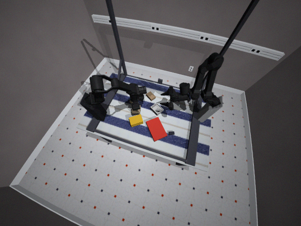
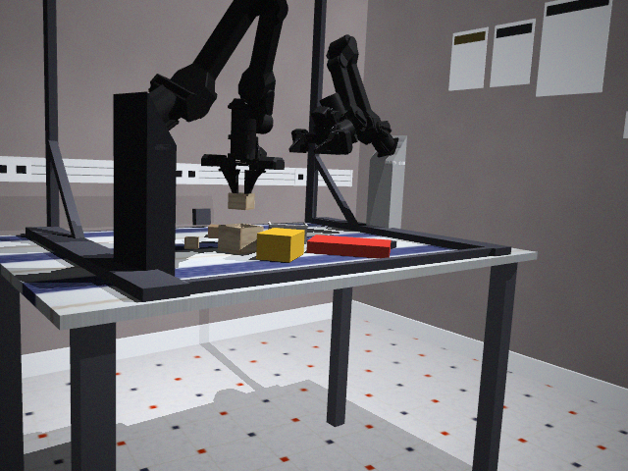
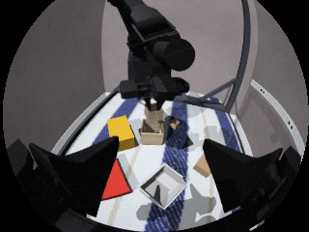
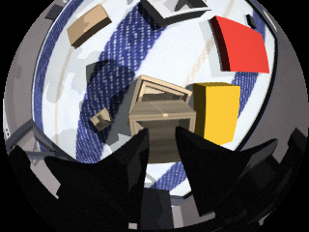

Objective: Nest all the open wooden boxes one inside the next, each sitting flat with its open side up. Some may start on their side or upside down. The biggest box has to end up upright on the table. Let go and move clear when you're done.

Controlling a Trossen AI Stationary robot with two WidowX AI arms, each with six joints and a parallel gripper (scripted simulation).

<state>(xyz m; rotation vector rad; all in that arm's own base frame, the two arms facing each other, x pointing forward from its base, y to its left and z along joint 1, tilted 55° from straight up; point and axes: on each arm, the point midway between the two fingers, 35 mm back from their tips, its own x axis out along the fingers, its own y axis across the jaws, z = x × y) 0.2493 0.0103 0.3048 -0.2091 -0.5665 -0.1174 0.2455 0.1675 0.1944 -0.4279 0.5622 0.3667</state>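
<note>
Right now my right hand is 14 cm above the medium wooden box. From my right hand the other things lie so: white box 1 cm behind, 20 cm to the left, 13 cm below; then tiny wooden box 10 cm behind, 6 cm to the right, 15 cm below; then brown block 17 cm behind, 14 cm to the left, 14 cm below.
</note>
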